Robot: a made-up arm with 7 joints.
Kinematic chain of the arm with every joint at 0, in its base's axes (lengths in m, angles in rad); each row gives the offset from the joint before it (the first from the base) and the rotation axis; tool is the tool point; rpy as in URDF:
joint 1: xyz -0.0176 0.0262 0.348 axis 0 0.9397 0.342
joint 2: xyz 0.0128 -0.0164 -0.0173 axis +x
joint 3: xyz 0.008 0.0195 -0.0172 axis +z
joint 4: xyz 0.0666 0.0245 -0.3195 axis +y
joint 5: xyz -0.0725 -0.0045 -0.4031 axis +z
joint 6: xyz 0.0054 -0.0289 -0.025 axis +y
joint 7: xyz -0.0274 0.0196 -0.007 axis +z
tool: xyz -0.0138 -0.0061 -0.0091 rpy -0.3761 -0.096 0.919
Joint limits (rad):
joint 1: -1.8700..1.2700
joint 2: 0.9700..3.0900
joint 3: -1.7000..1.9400
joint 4: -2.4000..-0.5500
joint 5: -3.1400..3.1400
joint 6: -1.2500..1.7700
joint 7: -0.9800..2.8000
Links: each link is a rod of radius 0.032 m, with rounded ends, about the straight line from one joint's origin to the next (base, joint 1, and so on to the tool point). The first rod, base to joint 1, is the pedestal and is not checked.
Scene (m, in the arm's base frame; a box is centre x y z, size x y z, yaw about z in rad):
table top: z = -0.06
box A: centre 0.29 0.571 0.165 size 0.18 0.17 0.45 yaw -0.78
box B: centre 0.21 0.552 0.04 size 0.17 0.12 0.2 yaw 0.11
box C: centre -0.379 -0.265 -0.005 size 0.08 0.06 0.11 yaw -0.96
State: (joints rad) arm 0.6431 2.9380 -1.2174 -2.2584 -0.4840 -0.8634 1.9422
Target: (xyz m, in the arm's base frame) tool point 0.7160 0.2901 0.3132
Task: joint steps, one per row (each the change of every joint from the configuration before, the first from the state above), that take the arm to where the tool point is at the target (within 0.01 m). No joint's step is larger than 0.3 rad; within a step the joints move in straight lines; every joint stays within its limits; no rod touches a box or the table.
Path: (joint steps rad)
1: 0.0593 0.0507 0.2797 -0.0472 0.1532 0.1821 -0.1617
2: 0.0592 0.0506 0.2797 -0.0472 0.1531 0.1821 -0.1617
3: 0.0593 0.0507 0.2796 -0.0472 0.1532 0.1821 -0.1617
4: 0.0678 0.0000 0.0628 0.2624 -0.1104 -0.0727 0.0216
5: 0.0677 0.0000 0.0627 0.2624 -0.1103 -0.0727 0.0217
6: 0.0678 0.0000 0.0627 0.2624 -0.1104 -0.0727 0.0216
7: 0.0677 0.0000 0.0628 0.2624 -0.1103 -0.0728 0.0216
8: 0.0678 0.0000 0.0627 0.2624 -0.1103 -0.0727 0.0217
9: 0.0677 0.0000 0.0628 0.2624 -0.1104 -0.0727 0.0216

